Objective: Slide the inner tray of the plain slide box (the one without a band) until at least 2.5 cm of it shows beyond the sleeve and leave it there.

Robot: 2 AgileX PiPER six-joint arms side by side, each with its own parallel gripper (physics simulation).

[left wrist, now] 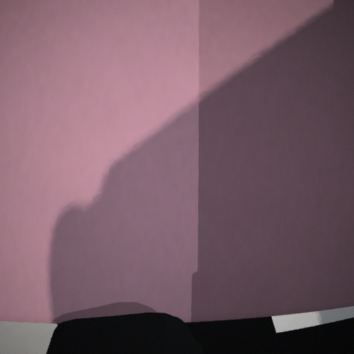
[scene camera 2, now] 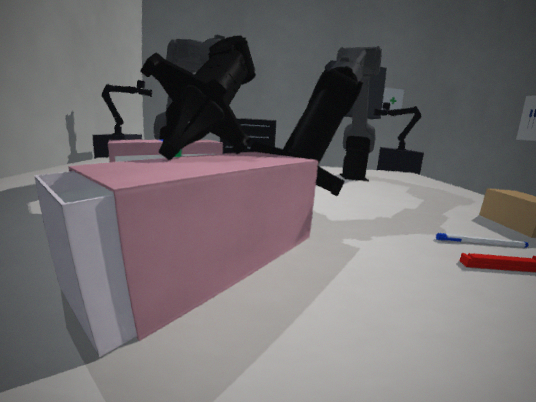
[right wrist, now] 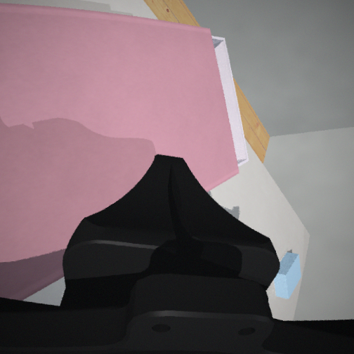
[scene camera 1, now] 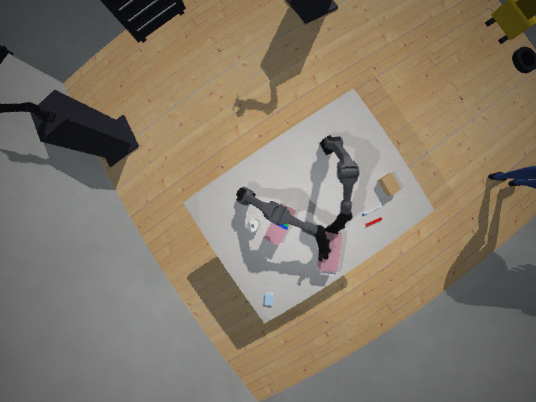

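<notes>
The plain pink sleeve (scene camera 1: 334,255) (scene camera 2: 215,230) (left wrist: 90,100) (right wrist: 125,75) stands near the table's lower edge in scene camera 1. Its white inner tray (scene camera 1: 327,273) (scene camera 2: 82,260) (right wrist: 231,95) sticks out a little at the end away from the left gripper. My left gripper (scene camera 1: 333,230) (scene camera 2: 327,177) is at the sleeve's other end; its fingers are hidden behind the pink faces, so their opening cannot be told. My right gripper (scene camera 1: 324,258) (scene camera 2: 171,151) (right wrist: 166,173) is shut and empty, its tips at the sleeve's top, whether touching or not is unclear.
A second pink box (scene camera 1: 274,236) (scene camera 2: 200,147) with blue and green on it lies behind. A white ring-like object (scene camera 1: 253,225) is beside it. A light-blue block (scene camera 1: 269,300) (right wrist: 288,277), tan block (scene camera 1: 389,184) (scene camera 2: 507,207), pen (scene camera 1: 371,210) (scene camera 2: 485,242) and red object (scene camera 1: 373,222) (scene camera 2: 500,262) lie around.
</notes>
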